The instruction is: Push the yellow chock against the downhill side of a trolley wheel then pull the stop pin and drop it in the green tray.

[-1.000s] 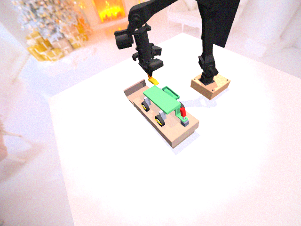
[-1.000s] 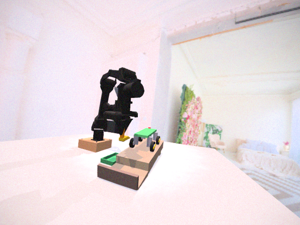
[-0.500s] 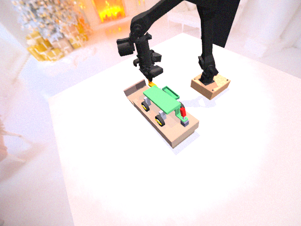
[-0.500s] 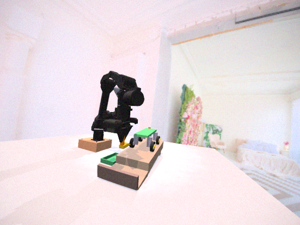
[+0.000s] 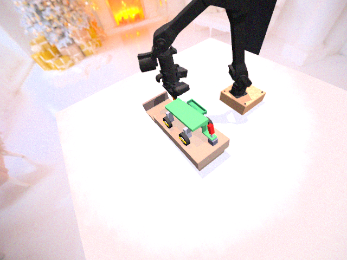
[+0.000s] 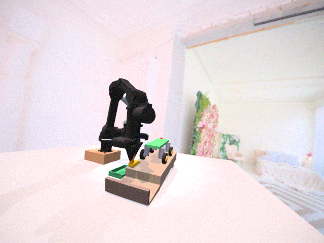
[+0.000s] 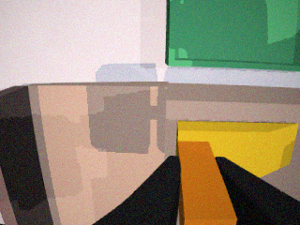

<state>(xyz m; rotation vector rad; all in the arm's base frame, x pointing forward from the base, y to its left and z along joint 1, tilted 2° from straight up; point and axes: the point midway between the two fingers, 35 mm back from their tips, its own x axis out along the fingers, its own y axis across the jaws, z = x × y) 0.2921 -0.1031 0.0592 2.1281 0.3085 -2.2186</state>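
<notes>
The red-headed stop pin is 28 cm to the left of my gripper tip, 5 cm above it and 1 cm behind it. Round my gripper tip: end wall 10 cm to the right, 7 cm ahead, 6 cm below; trolley 17 cm to the left, 3 cm ahead, 3 cm above; yellow chock 2 cm to the left.
</notes>
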